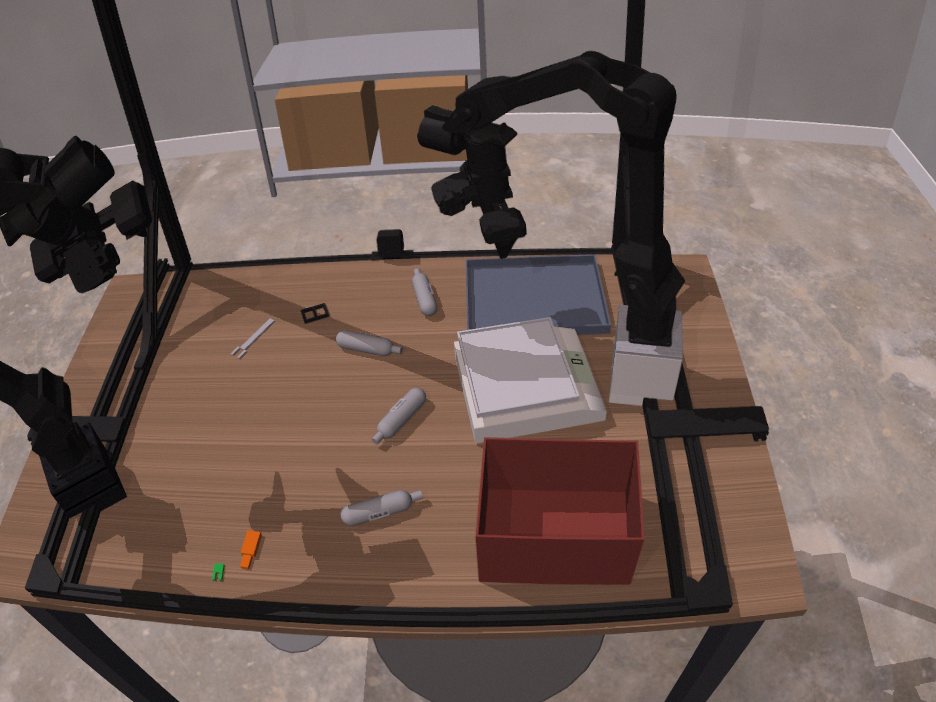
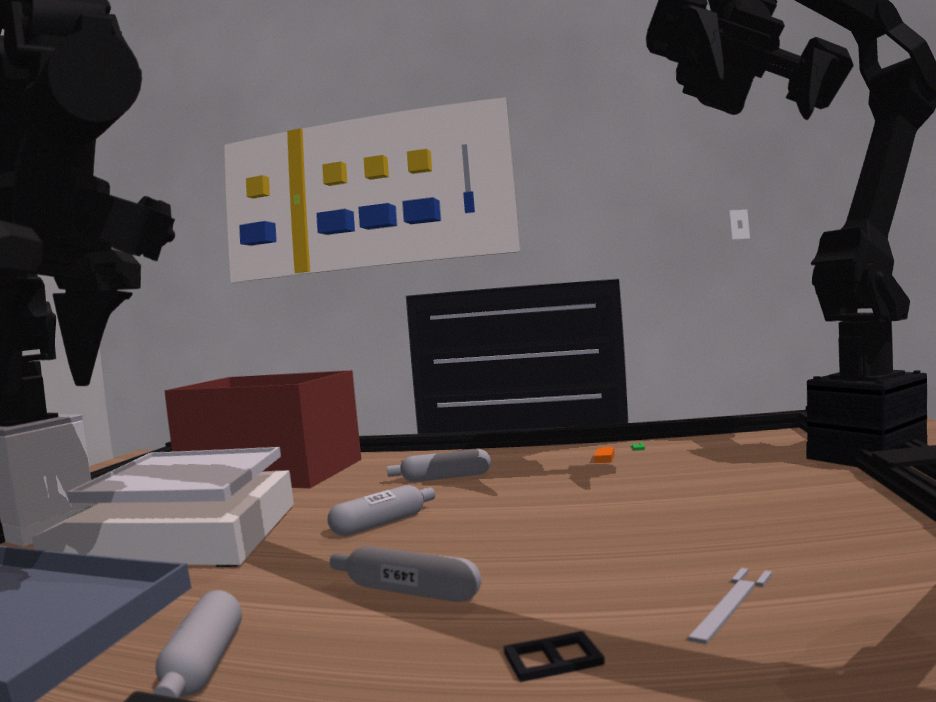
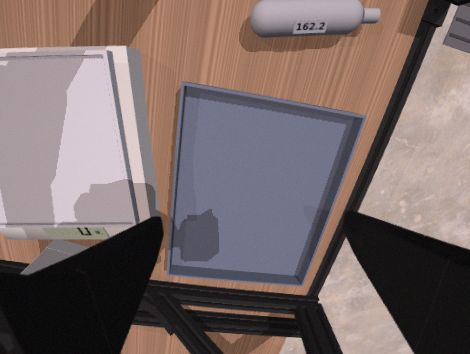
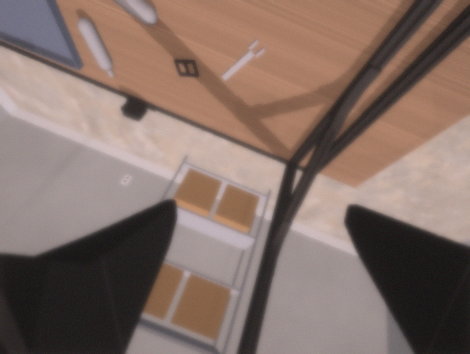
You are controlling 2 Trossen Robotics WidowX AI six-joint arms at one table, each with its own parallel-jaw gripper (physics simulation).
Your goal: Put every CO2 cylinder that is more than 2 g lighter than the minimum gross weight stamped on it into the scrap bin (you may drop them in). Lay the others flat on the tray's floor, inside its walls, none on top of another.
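Seen in the pictures: left gripper, fingertip midpoint: (image 2: 49,390) (image 3: 253,222); right gripper, fingertip midpoint: (image 1: 122,246) (image 2: 765,100) (image 4: 261,210); left arm's base at its link origin: (image 1: 650,329) (image 2: 19,421); right arm's base at its link origin: (image 1: 70,456) (image 2: 867,376).
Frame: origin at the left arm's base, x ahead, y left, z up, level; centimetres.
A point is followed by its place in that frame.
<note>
Four grey cylinders lie on the table. One (image 1: 424,293) @(z -8.6, x 38.0, y -12.7 cm) (image 2: 200,642) @(z -8.9, x 40.5, y -16.2 cm) (image 3: 307,19) @(z -8.6, x 38.0, y -14.0 cm) (image 4: 95,45) @(z -9.0, x 39.2, y -13.0 cm), labelled 162.2, is beside the blue-grey tray (image 1: 529,290) @(z -11.2, x 20.6, y -18.9 cm) (image 2: 68,612) @(z -11.2, x 24.4, y -13.7 cm) (image 3: 265,170) @(z -11.2, x 23.3, y -17.1 cm) (image 4: 30,22) @(z -11.3, x 22.4, y -19.3 cm). Another (image 1: 365,343) @(z -9.0, x 45.0, y 0.3 cm) (image 2: 446,578) @(z -9.4, x 49.1, y -2.6 cm) (image 4: 137,11) @(z -8.6, x 48.2, y -0.7 cm) reads 149.5. A third (image 1: 400,414) @(z -8.8, x 35.6, y 14.2 cm) (image 2: 378,512) @(z -9.8, x 36.8, y 11.3 cm) reads 162.1. The fourth (image 1: 378,507) @(z -8.8, x 34.6, y 30.8 cm) (image 2: 446,466) @(z -9.9, x 35.9, y 28.9 cm) is nearest the front; its label is unreadable. The red bin (image 1: 559,560) @(z -4.9, x 9.3, y 37.5 cm) (image 2: 234,423) @(z -3.9, x 11.6, y 22.6 cm) and tray hold no cylinder. My left gripper (image 1: 479,226) (image 3: 253,222) @(z 4.5, x 25.2, y -12.5 cm) is open above the tray. My right gripper (image 1: 75,264) (image 4: 261,210) @(z 22.6, x 71.9, y 16.8 cm) is open, high at the left.
A white scale (image 1: 517,362) @(z -5.3, x 19.5, y 4.4 cm) (image 2: 166,532) @(z -8.4, x 24.7, y -2.9 cm) (image 3: 90,150) @(z -5.3, x 21.6, y -0.4 cm) with a bare pan stands between tray and bin. A black two-hole frame (image 1: 303,312) @(z -11.1, x 59.5, y -7.7 cm), a grey fork-like tool (image 1: 257,334) @(z -11.2, x 66.2, y -1.4 cm), an orange piece (image 1: 251,544) @(z -10.7, x 51.4, y 39.5 cm) and a green piece (image 1: 218,571) @(z -11.1, x 55.0, y 44.6 cm) lie on the table. Black rails edge it.
</note>
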